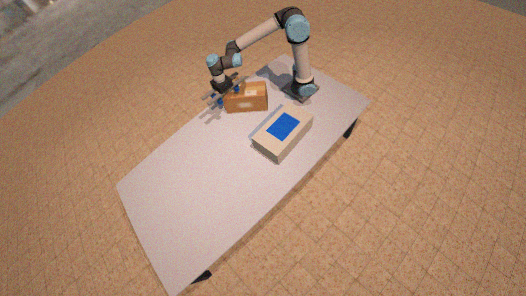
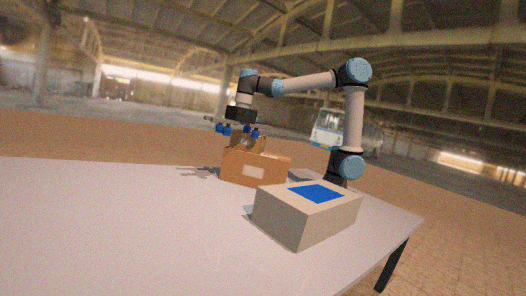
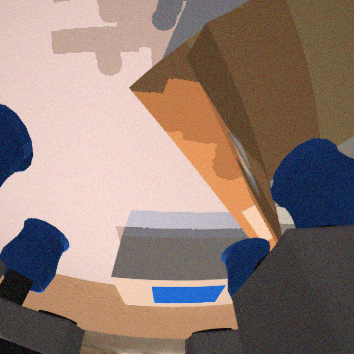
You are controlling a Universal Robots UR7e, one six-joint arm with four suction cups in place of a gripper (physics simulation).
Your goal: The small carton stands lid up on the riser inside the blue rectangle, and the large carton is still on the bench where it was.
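Frame: origin at the arm's base, x back, y up, z left, level; metres.
Where they show: hand at its tool point: (image 1: 225,93) (image 2: 236,135) (image 3: 142,212).
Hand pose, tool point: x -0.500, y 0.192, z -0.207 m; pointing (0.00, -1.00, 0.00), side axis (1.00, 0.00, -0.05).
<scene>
After its pixels a point has its place.
The small carton (image 2: 244,143) @(x -0.441, y 0.156, z -0.228 m) (image 3: 277,88) @(x -0.462, y 0.202, z -0.273 m) sits on the left end of the large carton (image 1: 245,104) @(x -0.414, y 0.052, z -0.151 m) (image 2: 253,171) @(x -0.415, y 0.048, z -0.153 m) (image 3: 191,119) @(x -0.475, y 0.124, z -0.242 m), which stands on the bench (image 1: 205,176) @(x -0.935, y -0.031, z 0.041 m) (image 2: 110,221) @(x -0.993, y -0.031, z 0.076 m) near its far edge. My suction gripper (image 1: 220,94) @(x -0.500, y 0.192, z -0.206 m) (image 2: 239,129) @(x -0.500, y 0.192, z -0.206 m) is level over that end. Its right-hand cup (image 3: 312,182) rests on the small carton's top, while the left cups hang past the cartons over bare bench. The beige riser (image 1: 279,148) @(x -0.514, y 0.090, z 0.288 m) (image 2: 294,217) @(x -0.562, y 0.064, z 0.276 m) (image 3: 135,291) @(x -0.523, y 0.089, z 0.190 m) with the blue rectangle (image 1: 283,126) @(x -0.391, y 0.089, z 0.198 m) (image 2: 314,192) @(x -0.402, y 0.090, z 0.193 m) (image 3: 187,294) @(x -0.388, y 0.090, z 0.188 m) stands in front of the cartons, with nothing on it.
The arm's base (image 1: 299,90) (image 2: 343,167) is bolted to the bench's far corner, right of the cartons and behind the riser. The bench edge runs close behind the cartons. Tiled floor lies all around.
</scene>
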